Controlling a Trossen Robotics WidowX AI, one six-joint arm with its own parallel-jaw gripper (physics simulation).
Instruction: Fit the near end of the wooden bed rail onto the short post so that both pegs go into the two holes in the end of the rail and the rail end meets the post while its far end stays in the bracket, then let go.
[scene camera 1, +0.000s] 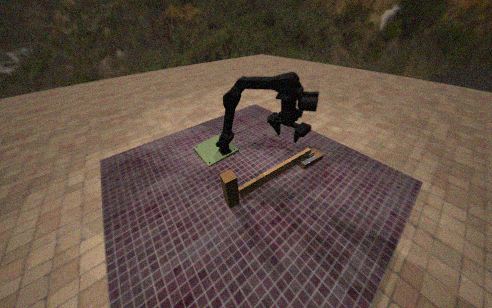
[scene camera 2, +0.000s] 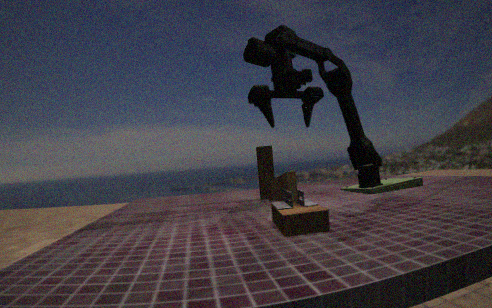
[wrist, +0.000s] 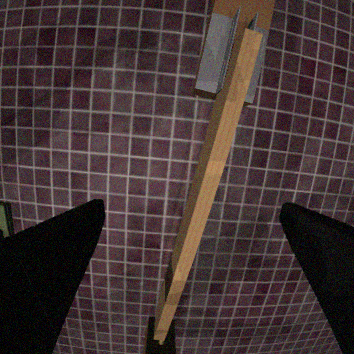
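Where they show: gripper, fingertip midpoint: (scene camera 1: 287, 138) (scene camera 2: 290, 127) (wrist: 194, 209); arm's base, link origin: (scene camera 1: 225, 150) (scene camera 2: 370, 186).
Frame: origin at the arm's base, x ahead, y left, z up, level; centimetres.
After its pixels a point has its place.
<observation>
The wooden rail (scene camera 1: 270, 175) {x 33.6, y 8.9, z 3.8 cm} (scene camera 2: 286, 182) {x 33.9, y 34.2, z 6.4 cm} (wrist: 212, 170) {x 32.7, y 21.1, z 7.2 cm} runs from the metal bracket (scene camera 1: 309, 160) {x 35.7, y 34.8, z 2.2 cm} (scene camera 2: 282, 205) {x 35.3, y 36.1, z 2.2 cm} (wrist: 215, 50) {x 30.7, y 35.2, z 2.2 cm} towards the short post (scene camera 1: 229, 190) {x 35.7, y -13.6, z 11.2 cm} (scene camera 2: 265, 172) {x 33.6, y -9.9, z 7.5 cm} (wrist: 169, 346) {x 34.7, y -9.9, z 4.3 cm}. Its far end stands between the bracket's upright plates. Its near end is low beside the post; in the wrist view a tiny light piece, seemingly a peg, shows past that end, so a small gap seems to be there. The holes are hidden. My gripper (scene camera 1: 287, 137) {x 29.4, y 20.5, z 18.8 cm} (scene camera 2: 290, 126) {x 29.4, y 20.5, z 18.8 cm} (wrist: 194, 209) {x 29.4, y 20.5, z 18.8 cm} is open and empty, high above the rail, nearer its far end in scene camera 1.
The bracket is fixed on a wooden block (scene camera 1: 314, 162) {x 36.8, y 38.7, z -0.4 cm} (scene camera 2: 306, 223) {x 33.0, y 46.1, z 0.2 cm} (wrist: 227, 6) {x 30.9, y 41.4, z 2.0 cm}. The arm's base stands on a green plate (scene camera 1: 207, 154) {x -2.9, y -10.6, z -0.2 cm} (scene camera 2: 405, 185) {x -9.9, y 6.1, z -0.6 cm} to one side of the rail. All stand on a purple tiled surface (scene camera 1: 280, 240) {x 57.3, y -4.5, z -1.6 cm} (scene camera 2: 175, 250) {x 53.9, y 49.4, z -1.6 cm} (wrist: 125, 125) {x 21.0, y 23.7, z -1.6 cm}.
</observation>
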